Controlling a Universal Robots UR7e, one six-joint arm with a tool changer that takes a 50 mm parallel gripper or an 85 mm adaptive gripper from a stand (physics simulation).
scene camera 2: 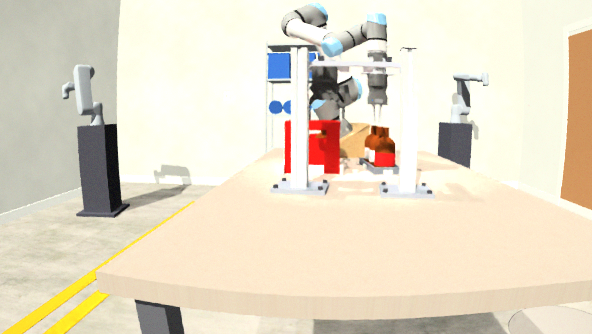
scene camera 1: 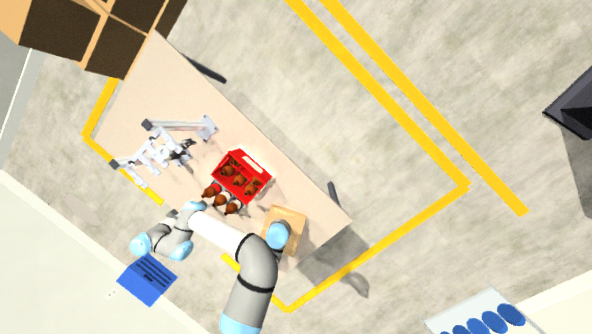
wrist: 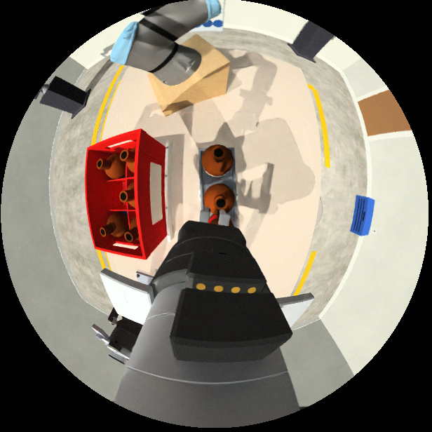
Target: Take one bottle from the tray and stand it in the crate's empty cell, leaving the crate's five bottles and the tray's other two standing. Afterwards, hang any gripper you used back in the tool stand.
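Places are measured from the arm's base along level axes (x left, y back, z up), in centimetres.
Pixels of known places: end effector, tool point: (scene camera 2: 377, 69).
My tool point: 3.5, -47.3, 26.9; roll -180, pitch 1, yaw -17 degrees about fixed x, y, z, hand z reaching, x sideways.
For each thing: its top centre in the pictures, then the offset to it from my tool point, as dx, dy, dz. "pt": a spot on its surface instead.
- tray's middle bottle, middle of its top: (scene camera 1: 213, 205) +2.1, +3.6, -21.0
- red-labelled bottle, middle of its top: (scene camera 2: 385, 127) (scene camera 1: 202, 196) +1.4, -4.9, -21.0
- brown bottle, middle of its top: (scene camera 1: 225, 213) +2.9, +12.8, -21.0
- grey tray, surface spot: (scene camera 2: 384, 170) pt -0.6, -10.1, -35.5
- red crate, middle of its top: (scene camera 2: 312, 120) (scene camera 1: 237, 179) -22.6, +9.0, -19.5
My gripper (scene camera 2: 378, 119) (wrist: 214, 216) is partly open and points down just above the tray's middle bottle (scene camera 1: 220, 200) (wrist: 218, 193). That neck shows beyond the fingertips in the wrist view, with no neck seen between them. The red-labelled bottle (scene camera 1: 211, 191) (scene camera 2: 384, 159) stands at one tray end, largely hidden under the gripper in the wrist view. Another brown bottle (scene camera 1: 231, 207) (wrist: 217, 163) stands at the other end of the grey tray (scene camera 2: 384, 170) (wrist: 220, 179). The red crate (scene camera 1: 225, 186) (scene camera 2: 329, 160) (wrist: 144, 212) holds five upright bottles; its left middle cell (wrist: 111, 195) is empty in the wrist view.
The tool stand (scene camera 2: 409, 125) rises at the table end beside crate and tray. Another gripper (scene camera 2: 325, 85) (wrist: 125, 332) hangs in it, dark and jointed. The arm's wooden base block (scene camera 1: 295, 220) (wrist: 215, 82) is beyond the tray's other end. The crate's wall runs alongside the tray.
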